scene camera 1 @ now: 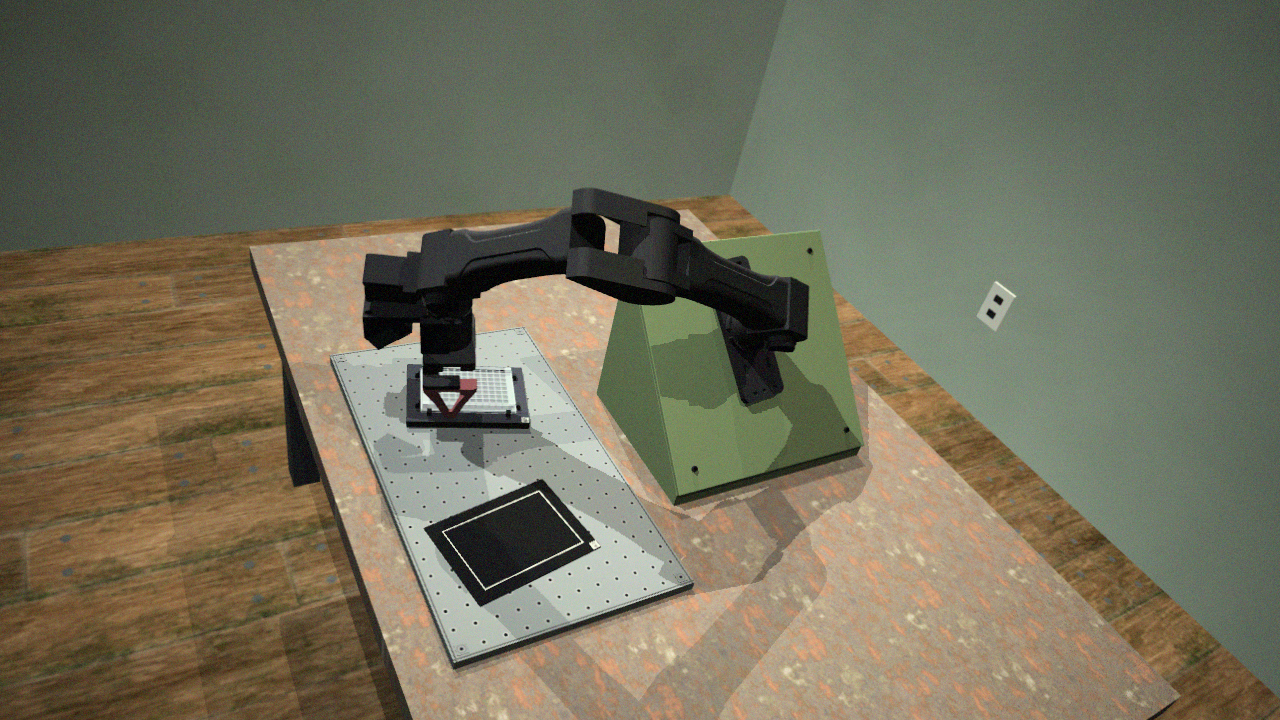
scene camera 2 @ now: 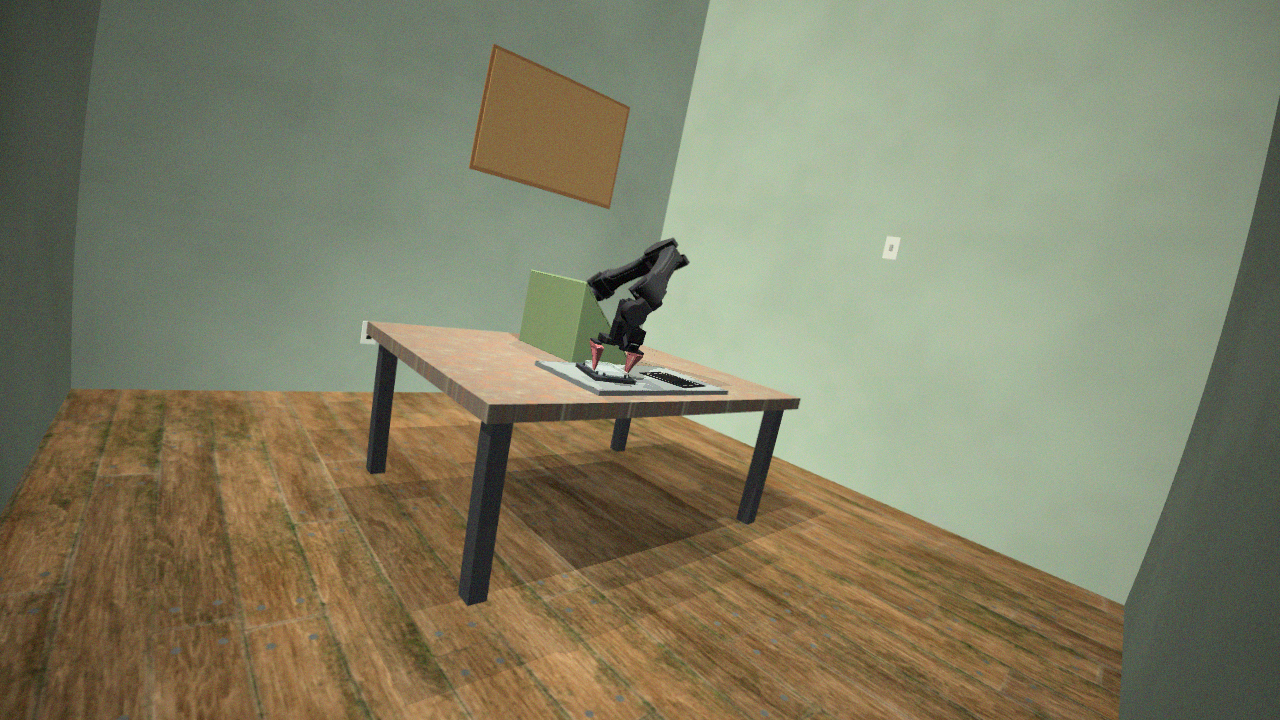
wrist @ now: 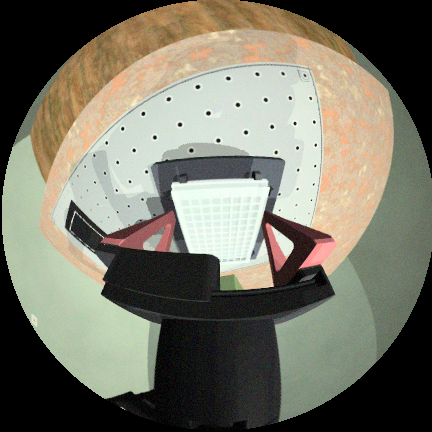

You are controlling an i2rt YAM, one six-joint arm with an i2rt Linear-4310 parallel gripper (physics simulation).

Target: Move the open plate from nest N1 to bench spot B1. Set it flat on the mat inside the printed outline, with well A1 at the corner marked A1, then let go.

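Frame: origin at the arm's base, x right, y ahead, z up, level; metres.
Seen in the pictures: gripper, fingertip midpoint: (scene camera 1: 449, 392) (scene camera 2: 609, 372) (wrist: 217, 214); arm's base, origin of the base link: (scene camera 1: 742, 329) (scene camera 2: 577, 306).
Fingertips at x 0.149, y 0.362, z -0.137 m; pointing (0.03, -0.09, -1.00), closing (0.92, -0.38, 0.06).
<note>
Pixels of each thing's top centre, then the offset from my fingertips to it. "spot": a spot on its surface instead. Level surfaces: height alone.
- open plate, middle of its top: (wrist: 221, 238) (scene camera 1: 468, 384) (scene camera 2: 606, 366) dz +0.011, dx -0.006, dy -0.024 m
- dark nest N1, middle of its top: (wrist: 221, 234) (scene camera 1: 467, 387) (scene camera 2: 605, 367) dz +0.007, dx -0.006, dy -0.024 m
- B1, middle of its top: (scene camera 1: 513, 537) (wrist: 95, 243) (scene camera 2: 672, 379) dz -0.013, dx -0.255, dy +0.024 m
- white printed outline, surface spot: (scene camera 1: 462, 560) spot: dz -0.013, dx -0.264, dy +0.094 m
- small white label, surface spot: (scene camera 1: 595, 544) spot: dz -0.013, dx -0.303, dy -0.062 m
- table, its level: dz -0.028 m
The open plate (scene camera 1: 492, 390) (wrist: 220, 220), white with a grid of wells, sits in the dark nest N1 (scene camera 1: 469, 423) (scene camera 2: 617, 379) (wrist: 220, 167). My gripper (scene camera 1: 446, 392) (scene camera 2: 612, 371) (wrist: 217, 214) is open, pointing down low over the nest. Its red fingers stand one on each long side of the plate, with small gaps visible in the wrist view. The far finger is mostly hidden in scene camera 1. The black mat at B1 (scene camera 1: 510, 541) (scene camera 2: 675, 379) (wrist: 86, 231) bears a white printed outline (scene camera 1: 462, 560). A small white label (scene camera 1: 595, 544) marks its right corner; its lettering is too small to read.
Nest and mat are on a grey perforated board (scene camera 1: 626, 559) (wrist: 238, 90) on the table (scene camera 1: 895, 608) (scene camera 2: 447, 349). The arm is mounted on a green wedge (scene camera 1: 644, 420) (scene camera 2: 550, 313) beside the board. Small dark clips stand at the nest's edges around the plate.
</note>
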